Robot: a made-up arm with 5 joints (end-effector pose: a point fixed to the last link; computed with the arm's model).
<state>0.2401 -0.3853 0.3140 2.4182 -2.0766</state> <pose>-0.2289 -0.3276 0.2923 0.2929 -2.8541 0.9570</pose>
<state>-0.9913 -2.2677 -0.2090 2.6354 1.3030</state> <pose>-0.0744 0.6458 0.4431 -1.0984 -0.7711 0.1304</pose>
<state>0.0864 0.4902 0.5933 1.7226 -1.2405</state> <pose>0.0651 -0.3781 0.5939 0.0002 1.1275 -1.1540</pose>
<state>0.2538 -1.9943 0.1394 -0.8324 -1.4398</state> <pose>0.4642 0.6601 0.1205 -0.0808 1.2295 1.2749</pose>
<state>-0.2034 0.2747 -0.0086 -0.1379 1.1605</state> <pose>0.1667 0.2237 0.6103 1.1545 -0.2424 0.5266</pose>
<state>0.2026 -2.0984 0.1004 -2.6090 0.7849</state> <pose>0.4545 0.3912 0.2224 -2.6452 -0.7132 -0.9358</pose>
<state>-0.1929 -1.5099 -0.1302 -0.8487 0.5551</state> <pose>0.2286 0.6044 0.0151 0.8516 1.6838 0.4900</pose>
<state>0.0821 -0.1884 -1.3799 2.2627 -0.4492</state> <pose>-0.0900 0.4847 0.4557 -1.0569 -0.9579 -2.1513</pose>
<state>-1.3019 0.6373 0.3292 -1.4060 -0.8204</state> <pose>-0.6371 -0.1975 0.6546 0.0395 -1.7570 2.0033</pose>
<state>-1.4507 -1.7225 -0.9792 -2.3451 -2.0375</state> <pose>-0.2927 0.1816 0.8752 -0.9024 0.1230 -2.2592</pose>
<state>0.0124 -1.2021 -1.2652 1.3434 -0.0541</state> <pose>0.1251 0.4938 0.1781 -1.5175 0.1421 -0.3535</pose>
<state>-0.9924 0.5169 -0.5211 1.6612 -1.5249</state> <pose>0.1043 0.3165 0.7214 -0.8718 0.3016 -1.0558</pose>
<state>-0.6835 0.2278 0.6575 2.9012 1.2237</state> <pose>-0.4137 -0.0630 0.6091 0.5447 -0.5928 -2.1504</pose>
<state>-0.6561 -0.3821 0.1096 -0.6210 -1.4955</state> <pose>-0.3147 0.8848 0.5822 -1.3046 -0.3552 1.2065</pose>
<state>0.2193 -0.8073 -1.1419 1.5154 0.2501</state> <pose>0.1366 0.3779 0.4069 -1.1424 -0.2226 -0.9405</pose>
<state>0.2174 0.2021 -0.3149 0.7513 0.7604</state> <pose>-0.0298 0.0714 0.6491 0.3534 -0.7381 -0.7618</pose>
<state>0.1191 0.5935 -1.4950 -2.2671 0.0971</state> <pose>0.0593 0.5302 -0.2928 -0.9744 1.3038 1.1951</pose>
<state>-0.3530 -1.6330 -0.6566 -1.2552 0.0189</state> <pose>-0.2972 0.8130 0.2153 0.2842 1.9367 1.6706</pose>
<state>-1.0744 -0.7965 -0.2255 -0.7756 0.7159</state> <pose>-0.2204 0.7860 0.2461 0.1895 1.3689 1.4317</pose>
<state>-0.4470 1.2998 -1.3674 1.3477 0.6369</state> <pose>-0.2806 0.3915 0.2571 0.3296 -2.2538 -0.9585</pose>
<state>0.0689 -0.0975 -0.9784 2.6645 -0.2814</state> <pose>-0.2710 0.4461 0.5584 -0.4820 -0.8882 -2.5912</pose>
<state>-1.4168 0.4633 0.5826 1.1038 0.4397</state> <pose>0.2741 0.1212 0.6280 1.0467 0.4299 0.3471</pose>
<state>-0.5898 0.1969 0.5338 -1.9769 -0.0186</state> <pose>-0.3947 0.0802 0.9370 0.3749 -0.6774 2.5212</pose>
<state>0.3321 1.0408 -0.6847 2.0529 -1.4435</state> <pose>-0.3683 0.0569 0.6109 0.3794 0.4412 -2.5848</pose>
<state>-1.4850 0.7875 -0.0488 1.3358 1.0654</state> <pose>0.0130 -0.0216 0.4072 1.8246 -0.3040 0.2058</pose>
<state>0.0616 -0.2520 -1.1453 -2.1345 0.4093</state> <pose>-0.2565 0.6822 -0.0579 -0.1082 1.6606 1.6226</pose>
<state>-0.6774 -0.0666 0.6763 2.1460 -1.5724</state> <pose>0.3641 -0.1330 0.2802 -1.0084 1.8959 -0.6132</pose>
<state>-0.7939 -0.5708 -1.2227 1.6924 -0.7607</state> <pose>-0.0483 0.6527 0.3449 -1.4594 -0.7054 -0.8953</pose>
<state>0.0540 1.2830 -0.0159 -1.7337 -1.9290</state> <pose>-0.3222 0.6389 -0.1573 -2.4010 -2.0036 -0.1601</pose>
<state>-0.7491 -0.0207 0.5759 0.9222 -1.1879</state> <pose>0.4496 0.4492 0.6720 -0.7813 0.6737 0.0720</pose>
